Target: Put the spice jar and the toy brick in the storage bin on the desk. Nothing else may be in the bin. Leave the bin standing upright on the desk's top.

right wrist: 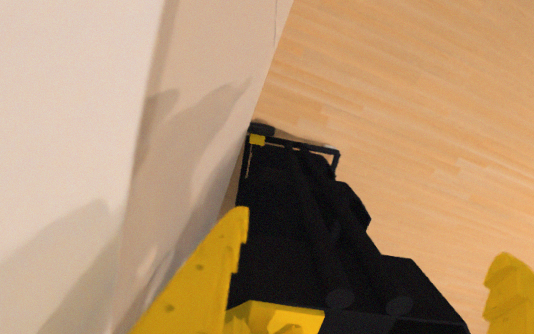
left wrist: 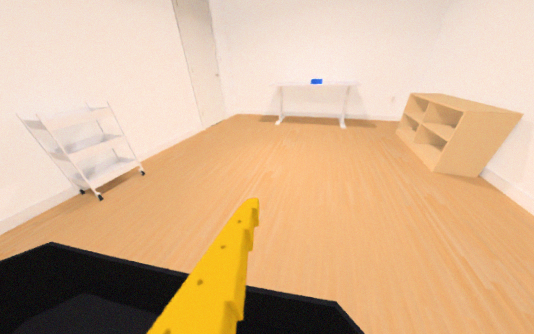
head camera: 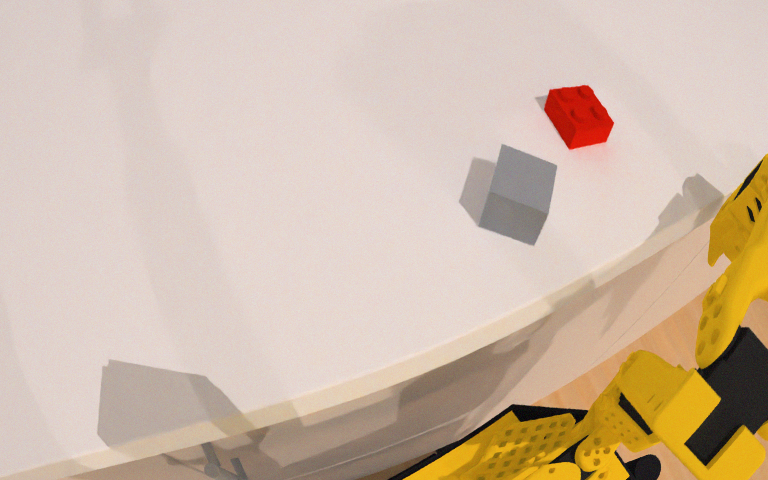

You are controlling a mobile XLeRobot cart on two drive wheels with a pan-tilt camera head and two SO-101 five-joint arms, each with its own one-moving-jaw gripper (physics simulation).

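Frame: origin at the left arm's base, x ahead, y left, z up, level; centimetres.
Where they show: left hand, tool point: (left wrist: 258, 208); right hand, tool point: (right wrist: 247, 219) (head camera: 714, 263); right arm's base, link origin: (head camera: 558, 467).
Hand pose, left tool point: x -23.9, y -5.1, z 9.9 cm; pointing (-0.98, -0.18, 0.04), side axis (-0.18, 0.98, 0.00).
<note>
Things, the pixels of their centre, and the offset from my left tool point. Level surfaces: height alone.
- red toy brick, body centre: (head camera: 580, 113) dx +40.5, dy -35.2, dz +4.7 cm
- white counter, surface height: dz +3.5 cm
- far white desk, surface height: dz -15.5 cm
- grey block, body centre: (head camera: 519, 195) dx +37.9, dy -27.3, dz +5.0 cm
A red toy brick (head camera: 580, 118), studs up, lies on the white counter (head camera: 283, 169) at the upper right of the head view. A small blue box-like thing (left wrist: 316, 81), perhaps the storage bin, stands on a far white desk (left wrist: 295, 84) in the left wrist view; its inside is not visible. No spice jar can be made out. My left gripper (left wrist: 252, 210) is fully open, with one notched jaw showing above a black tray. My right gripper (right wrist: 372, 232) is open and empty beside the counter's front, its jaws wide apart, away from the brick.
A grey block (head camera: 518, 195) stands beside the brick. The counter's front edge (head camera: 413, 373) runs close to my right arm (head camera: 730, 305). The left wrist view shows a white trolley (left wrist: 65, 150) at left, a wooden shelf unit (left wrist: 480, 142) at right and the black tray's rim (left wrist: 120, 257) below.
</note>
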